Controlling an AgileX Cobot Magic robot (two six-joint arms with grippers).
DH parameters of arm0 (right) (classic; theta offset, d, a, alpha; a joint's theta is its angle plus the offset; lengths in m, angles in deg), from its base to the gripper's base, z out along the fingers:
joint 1: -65.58 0.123 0 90
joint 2: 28.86 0 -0.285 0
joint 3: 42.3 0 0.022 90
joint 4: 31.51 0.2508 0 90
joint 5: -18.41 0 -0.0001 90
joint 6: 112.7 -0.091 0 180
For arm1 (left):
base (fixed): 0 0 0 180
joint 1: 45.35 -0.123 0 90
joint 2: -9.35 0 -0.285 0
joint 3: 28.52 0 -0.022 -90
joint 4: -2.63 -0.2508 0 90
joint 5: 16.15 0 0.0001 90
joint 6: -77.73 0.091 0 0
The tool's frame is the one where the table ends.
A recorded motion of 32 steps. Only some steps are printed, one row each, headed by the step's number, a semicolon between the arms.
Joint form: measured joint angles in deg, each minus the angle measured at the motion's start. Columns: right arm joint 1, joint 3, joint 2, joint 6, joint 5, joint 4; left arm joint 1, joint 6, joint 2, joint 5, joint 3, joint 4.
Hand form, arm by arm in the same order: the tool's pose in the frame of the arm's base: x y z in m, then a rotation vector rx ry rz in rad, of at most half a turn. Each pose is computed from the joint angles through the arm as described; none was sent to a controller.
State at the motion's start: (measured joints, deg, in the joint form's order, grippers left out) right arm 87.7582 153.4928 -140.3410 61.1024 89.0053 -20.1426; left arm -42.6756 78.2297 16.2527 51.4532 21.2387 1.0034
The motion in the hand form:
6: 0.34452 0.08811 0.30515 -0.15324 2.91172 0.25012; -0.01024 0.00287 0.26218 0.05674 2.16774 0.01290
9: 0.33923 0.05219 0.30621 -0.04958 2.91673 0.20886; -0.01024 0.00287 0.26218 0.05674 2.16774 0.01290
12: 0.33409 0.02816 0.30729 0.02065 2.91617 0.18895; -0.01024 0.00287 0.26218 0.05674 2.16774 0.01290
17: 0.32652 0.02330 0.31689 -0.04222 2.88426 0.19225; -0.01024 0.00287 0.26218 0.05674 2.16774 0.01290
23: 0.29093 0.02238 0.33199 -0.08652 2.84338 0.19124; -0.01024 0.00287 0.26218 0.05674 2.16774 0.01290
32: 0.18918 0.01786 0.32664 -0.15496 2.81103 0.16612; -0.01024 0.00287 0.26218 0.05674 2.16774 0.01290
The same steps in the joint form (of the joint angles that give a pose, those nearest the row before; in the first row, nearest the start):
6: -9.76 -4.76 4.73 1.56 0.00 -3.36; 0.00 0.00 0.00 0.00 0.00 0.00
9: -15.22 -7.57 7.12 2.77 0.13 -4.21; 0.00 0.00 0.00 0.00 0.00 0.00
12: -19.14 -9.28 8.69 3.89 0.21 -4.42; 0.00 0.00 0.00 0.00 0.00 0.00
17: -20.09 -9.87 10.82 7.38 0.21 -3.75; 0.00 0.00 0.00 0.00 0.00 0.00
23: -20.09 -15.54 18.66 9.10 0.21 -3.50; 0.00 0.00 0.00 0.00 0.00 0.00
32: -20.09 -34.86 39.84 11.69 0.45 -4.05; 0.00 0.00 0.00 0.00 0.00 0.00

